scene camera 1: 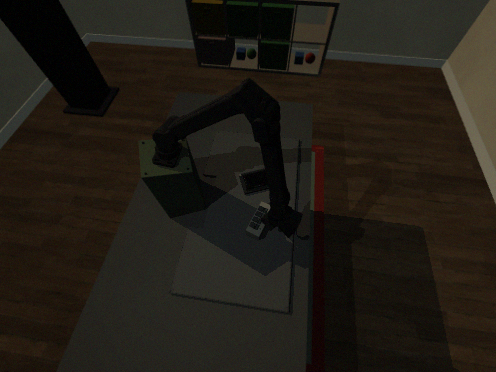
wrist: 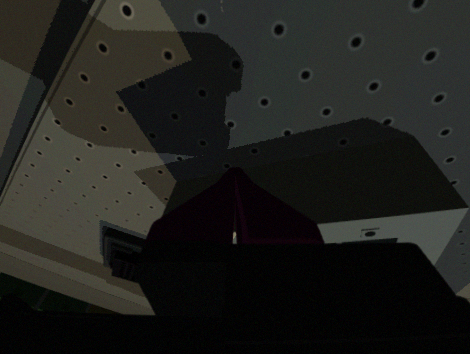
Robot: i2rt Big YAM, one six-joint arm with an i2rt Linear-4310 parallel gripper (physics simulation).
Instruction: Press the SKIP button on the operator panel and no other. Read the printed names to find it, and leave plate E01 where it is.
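Seen in the pictures: gripper, fingertip midpoint: [wrist: 234, 176]; arm's base, origin of the base link: [scene camera 1: 167, 154].
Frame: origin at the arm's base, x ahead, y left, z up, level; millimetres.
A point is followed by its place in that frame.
The operator panel [scene camera 1: 255, 231] @(x 374, y -166, z -285 mm) [wrist: 415, 227] @(x 388, y -168, z -285 mm) is a pale box with a row of dark labels and buttons in the scene view. In the wrist view its dark side and part of its pale top face show; one small indicator hole and the edge of a dark label are visible, and no printed button name can be read. My gripper [scene camera 1: 269, 223] @(x 442, y -96, z -314 mm) [wrist: 234, 176] @(x 442, y -96, z -314 mm) is shut and empty. Its fingertips are over the panel in the wrist view, and the fingers and gripper body hide most of the top face. Whether they touch a button cannot be told. No E01 label is readable.
A dark-centred tray or holder [scene camera 1: 254, 181] [wrist: 117, 245] is beside the panel, partly behind the arm in the scene view. The perforated board [scene camera 1: 230, 285] @(x 297, y -399, z -338 mm) [wrist: 300, 100] @(x 450, y -146, z -338 mm) has a raised dark edge. The green arm base [scene camera 1: 175, 192] @(x 24, y -98, z -130 mm) stands at the left.
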